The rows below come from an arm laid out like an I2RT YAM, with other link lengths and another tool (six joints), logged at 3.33 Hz.
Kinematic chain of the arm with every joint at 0, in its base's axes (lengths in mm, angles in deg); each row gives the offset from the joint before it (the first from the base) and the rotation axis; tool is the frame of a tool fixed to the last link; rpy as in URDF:
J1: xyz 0 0 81.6 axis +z
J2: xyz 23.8 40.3 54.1 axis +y
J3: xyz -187.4 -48.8 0 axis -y
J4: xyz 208.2 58.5 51 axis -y
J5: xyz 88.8 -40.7 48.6 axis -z
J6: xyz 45.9 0 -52.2 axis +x
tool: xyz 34 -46 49 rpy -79.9 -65.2 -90
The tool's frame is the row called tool.
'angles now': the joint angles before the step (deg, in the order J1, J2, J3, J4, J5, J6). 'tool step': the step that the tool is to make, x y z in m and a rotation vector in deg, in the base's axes. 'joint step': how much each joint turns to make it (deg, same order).
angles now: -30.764, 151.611, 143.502, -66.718, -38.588, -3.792
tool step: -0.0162, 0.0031, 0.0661, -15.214, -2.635, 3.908
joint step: 0.390, -17.113, -14.988, 3.294, 10.118, -8.331
